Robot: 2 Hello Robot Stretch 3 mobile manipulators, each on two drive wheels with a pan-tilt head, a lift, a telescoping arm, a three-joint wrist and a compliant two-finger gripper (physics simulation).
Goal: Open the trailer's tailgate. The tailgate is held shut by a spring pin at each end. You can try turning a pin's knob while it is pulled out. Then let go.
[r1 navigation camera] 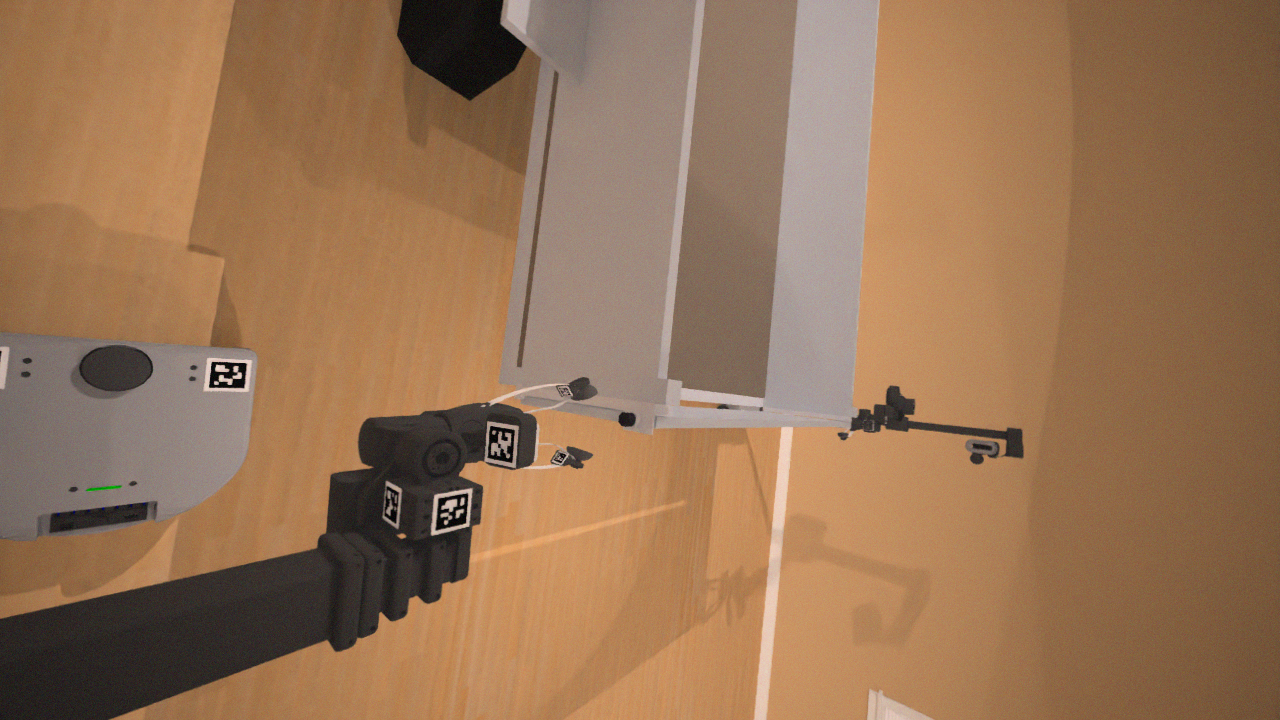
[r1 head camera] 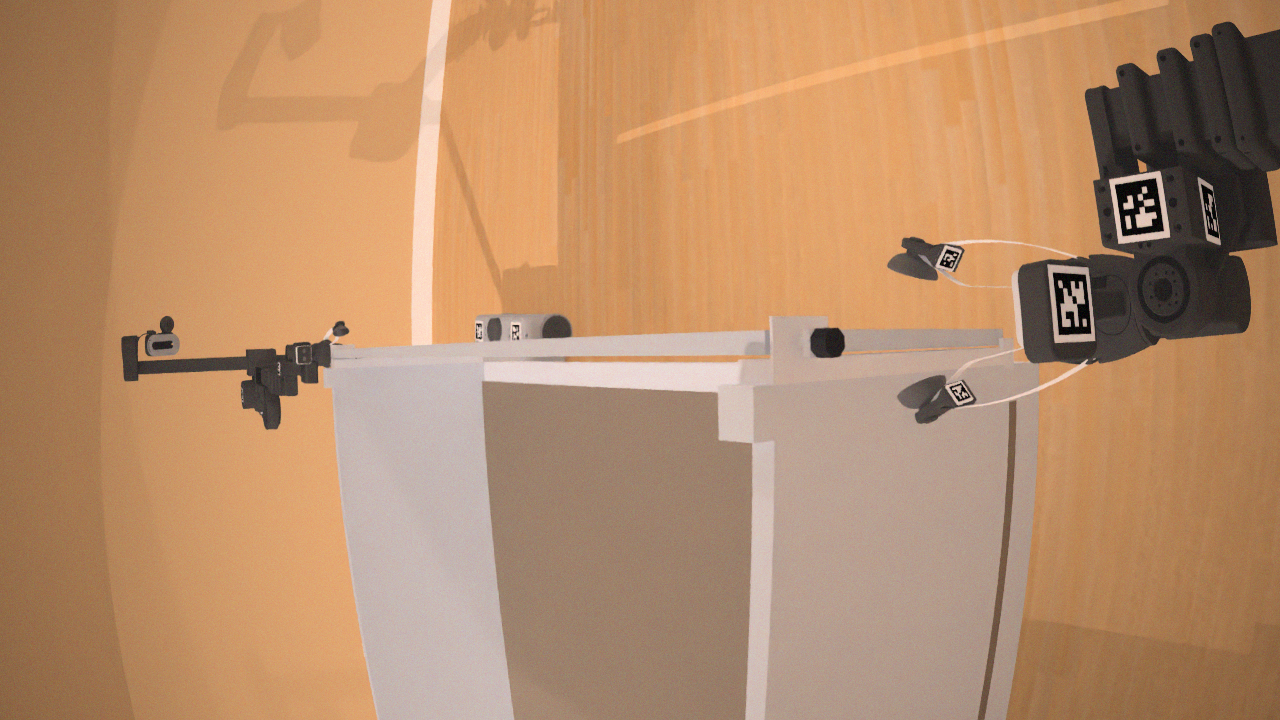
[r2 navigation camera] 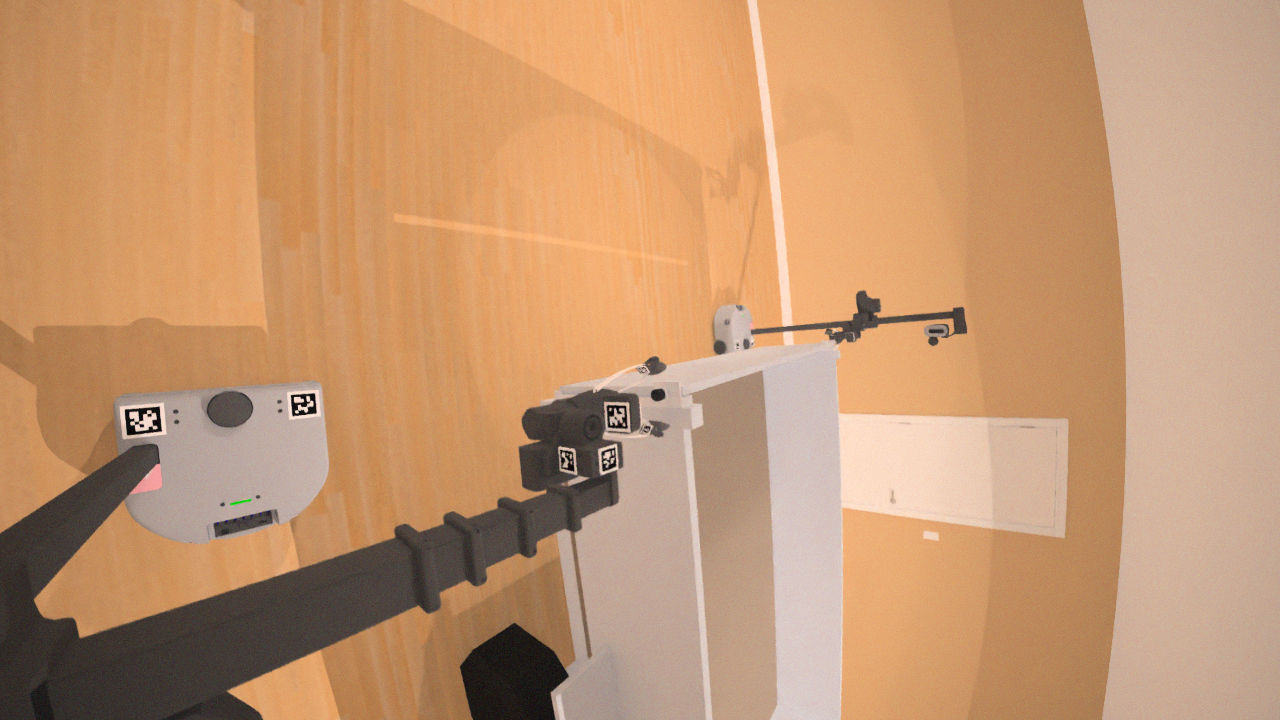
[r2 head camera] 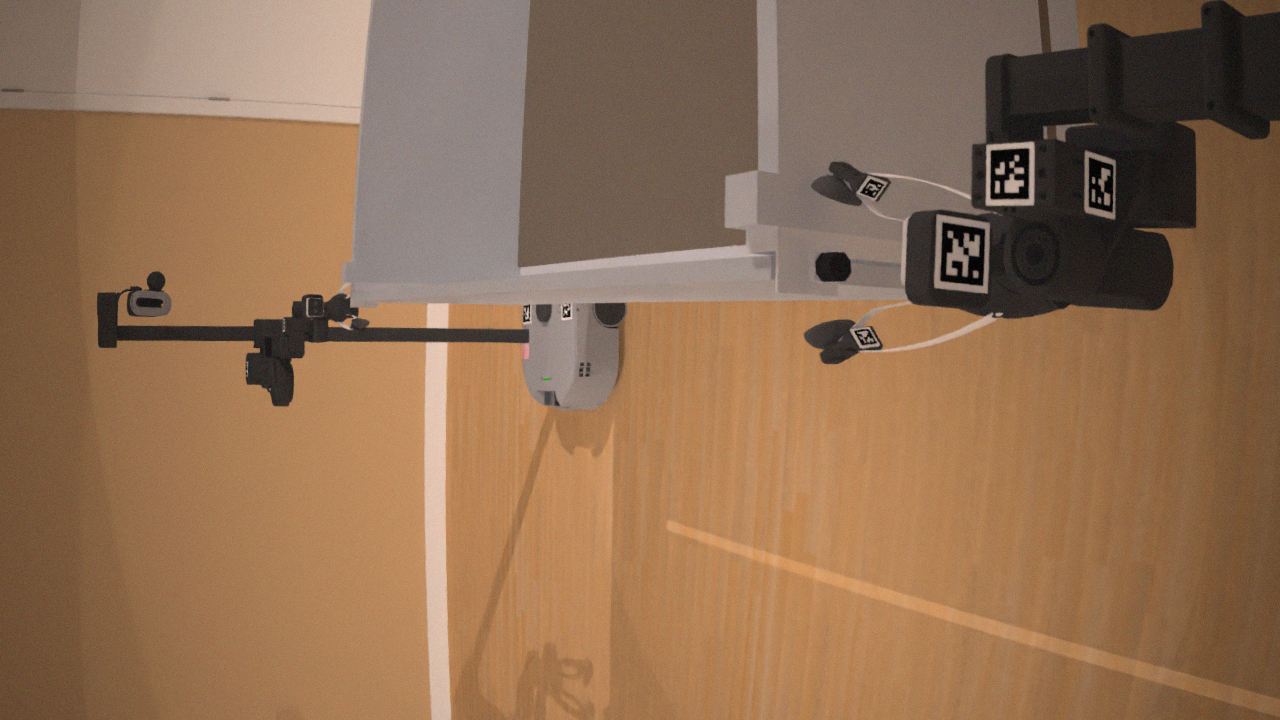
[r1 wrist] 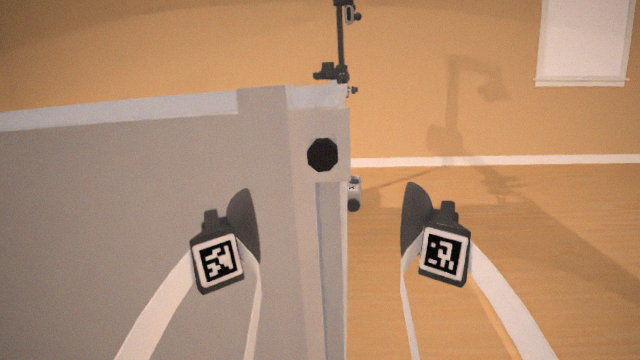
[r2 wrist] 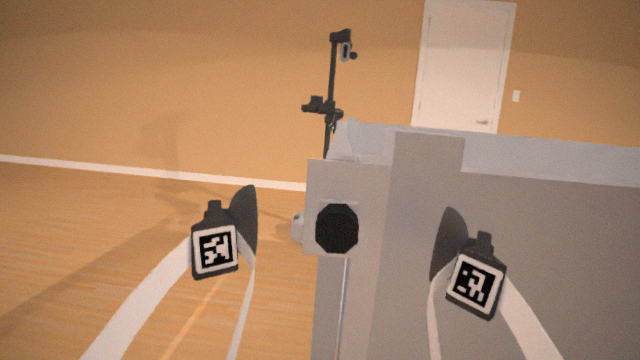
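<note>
The trailer's grey tailgate [r1 head camera: 626, 345] [r2 navigation camera: 751, 360] stands upright across the trailer's end. At r1's end a black pin knob [r1 head camera: 827, 342] [r1 navigation camera: 627, 419] [r1 wrist: 322, 155] sticks out from its bracket. The r1 gripper [r1 head camera: 914, 326] [r1 navigation camera: 581, 422] [r1 wrist: 330, 222] is open, its fingertips short of that knob, which shows above the gap in the r1 wrist view. At r2's end another black knob [r2 head camera: 833, 265] [r2 navigation camera: 658, 394] [r2 wrist: 337, 228] shows between the spread fingertips of the r2 gripper [r2 head camera: 834, 261] [r2 navigation camera: 656, 396] [r2 wrist: 346, 234], which is open. Neither knob is gripped. Pin shafts are hidden.
The trailer's side wall [r1 head camera: 877, 537] [r2 wrist: 540, 250] runs back from each bracket. A black faceted block [r1 navigation camera: 460, 44] [r2 navigation camera: 514, 676] is beside the trailer. Each robot's mast shows across the trailer: r2's mast [r1 head camera: 192, 365] and r1's mast [r2 head camera: 196, 333]. A white door [r2 navigation camera: 957, 474] [r2 wrist: 462, 65] is in the wall.
</note>
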